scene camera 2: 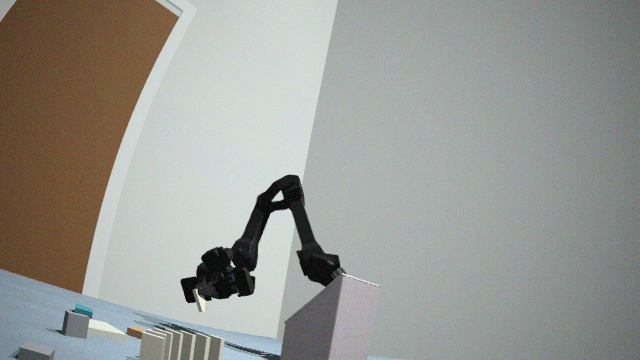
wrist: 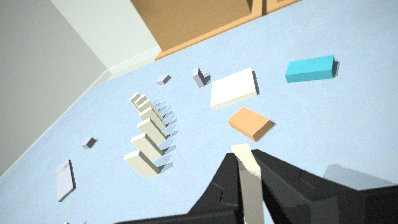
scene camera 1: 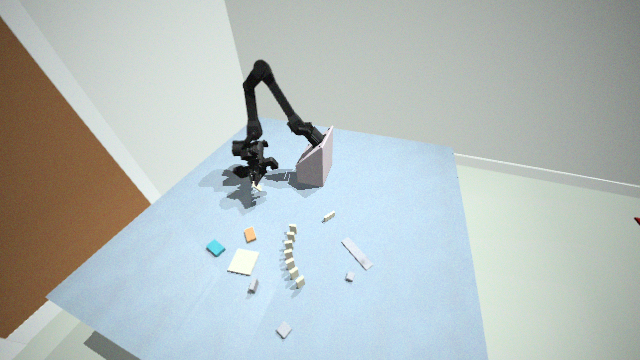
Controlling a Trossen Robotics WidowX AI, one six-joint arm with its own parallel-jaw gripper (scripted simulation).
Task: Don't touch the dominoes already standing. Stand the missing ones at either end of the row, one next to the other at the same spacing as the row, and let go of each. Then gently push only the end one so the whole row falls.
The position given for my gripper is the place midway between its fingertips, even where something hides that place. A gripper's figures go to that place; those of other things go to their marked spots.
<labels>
My gripper (wrist: 242,159) is 0.12 m from the lens. A teal block (wrist: 317,68) is 0.35 m from the lens.
</labels>
